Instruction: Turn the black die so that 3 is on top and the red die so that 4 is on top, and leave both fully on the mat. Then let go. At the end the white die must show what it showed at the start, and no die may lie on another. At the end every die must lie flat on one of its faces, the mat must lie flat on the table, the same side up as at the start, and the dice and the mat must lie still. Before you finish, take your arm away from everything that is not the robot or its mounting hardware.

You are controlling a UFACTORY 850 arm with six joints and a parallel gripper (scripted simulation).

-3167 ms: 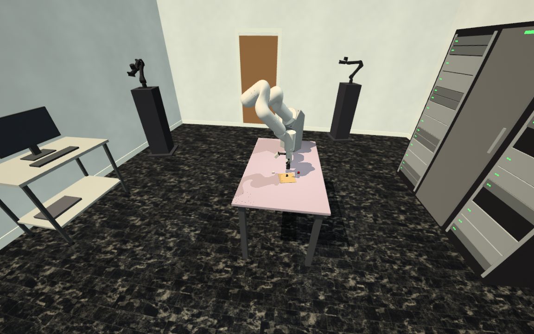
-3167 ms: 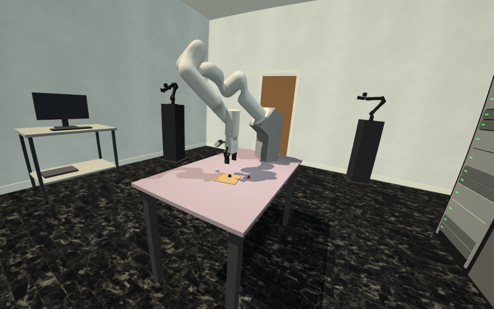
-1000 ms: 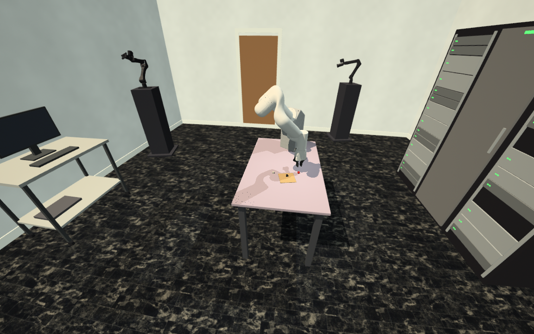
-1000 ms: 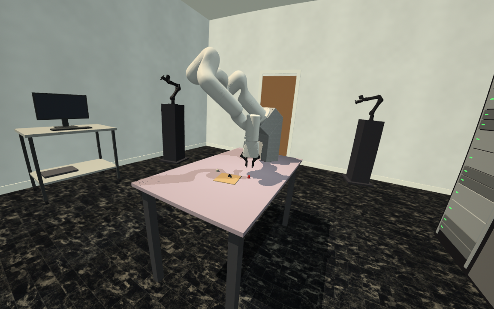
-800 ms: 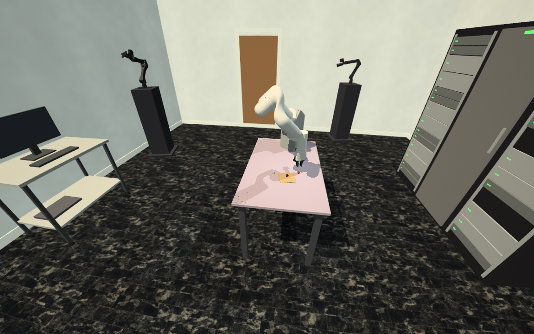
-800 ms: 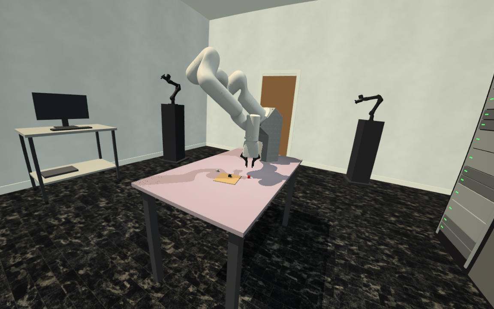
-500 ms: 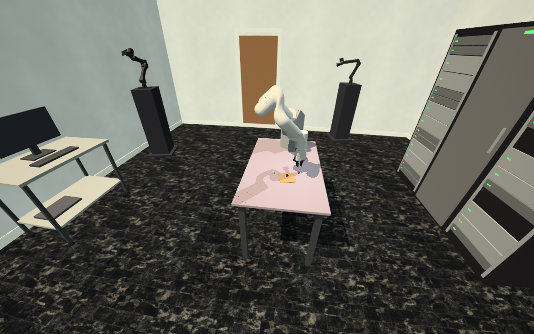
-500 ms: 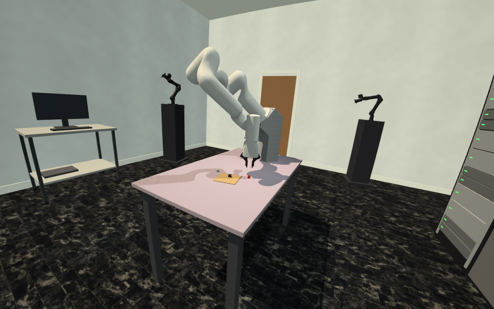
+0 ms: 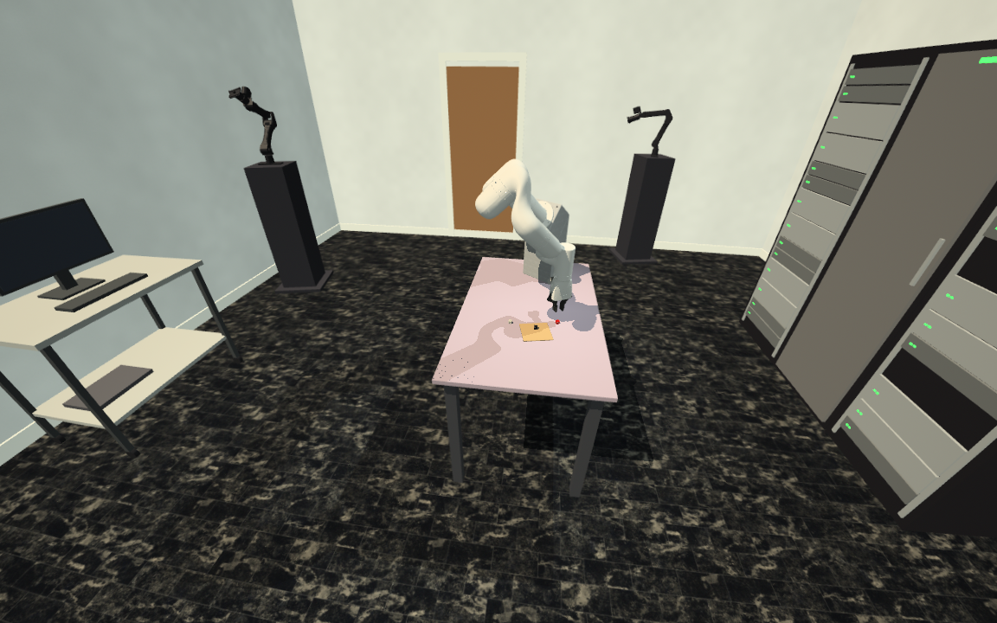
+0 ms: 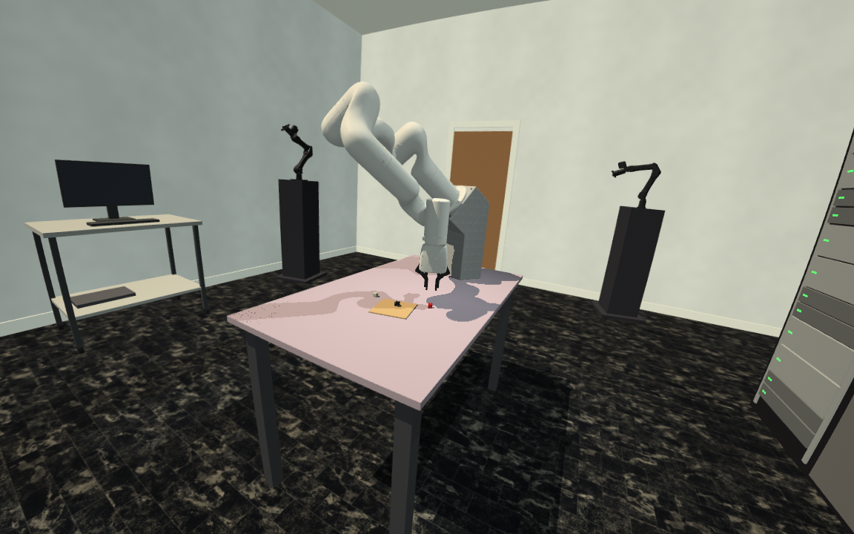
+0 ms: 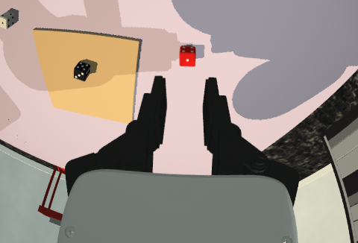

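The red die is 80 mm below my hand and 10 mm ahead of it. Also, from my hand: mat (120 mm to the right, 90 mm below, 70 mm ahead); then white die (230 mm to the right, 80 mm below, 20 mm behind); then black die (120 mm to the right, 80 mm below, 50 mm ahead).
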